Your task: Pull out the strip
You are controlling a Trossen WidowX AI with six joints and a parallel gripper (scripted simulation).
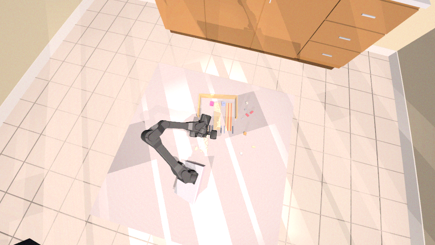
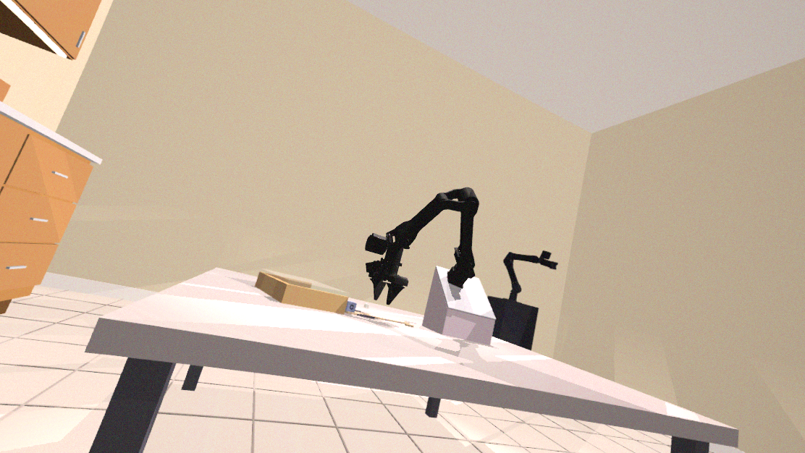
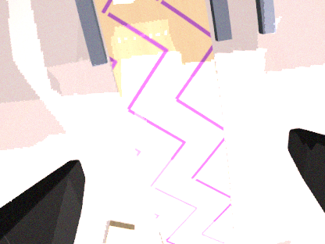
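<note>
Now: gripper tip 200 mm short of the pale strip, 50 mm above it and 30 mm to the left of it.
</note>
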